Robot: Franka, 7 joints.
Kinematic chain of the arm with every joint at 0, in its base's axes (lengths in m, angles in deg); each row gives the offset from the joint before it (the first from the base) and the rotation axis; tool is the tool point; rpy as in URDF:
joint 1: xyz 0 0 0.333 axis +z
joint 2: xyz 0 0 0 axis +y
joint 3: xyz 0 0 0.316 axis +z
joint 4: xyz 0.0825 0 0 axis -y
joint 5: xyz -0.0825 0 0.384 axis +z
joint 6: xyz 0 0 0 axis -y
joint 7: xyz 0.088 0 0 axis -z
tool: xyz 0 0 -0.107 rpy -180 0 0
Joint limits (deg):
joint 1: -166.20..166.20
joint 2: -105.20..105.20
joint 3: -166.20..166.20
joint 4: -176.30..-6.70
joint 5: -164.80..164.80
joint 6: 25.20..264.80
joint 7: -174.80..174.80
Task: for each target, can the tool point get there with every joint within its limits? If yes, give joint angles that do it. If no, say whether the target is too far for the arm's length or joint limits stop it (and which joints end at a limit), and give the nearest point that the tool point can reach.
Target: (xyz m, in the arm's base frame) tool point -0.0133 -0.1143 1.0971
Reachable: yes | joints 73.33 -39.46 9.72 -42.56 -49.47 84.92 7.18
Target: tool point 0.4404 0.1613 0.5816
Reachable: yes | joints 83.39 -33.89 -47.87 -140.10 24.06 199.39 -10.19
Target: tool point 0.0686 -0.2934 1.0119
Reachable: yes | joints 49.31 -29.99 -26.10 -42.11 -97.39 55.46 -86.94
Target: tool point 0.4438 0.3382 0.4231
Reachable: yes | joints 119.27 -1.65 -79.77 -124.43 95.73 148.40 57.59
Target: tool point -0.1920 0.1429 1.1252
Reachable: yes | joints 44.96 0.74 102.41 -41.64 3.40 196.93 -109.80
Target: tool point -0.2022 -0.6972 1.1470
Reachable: no: too far | nearest point -0.1590 -0.5484 0.9733 | short by 0.233 m
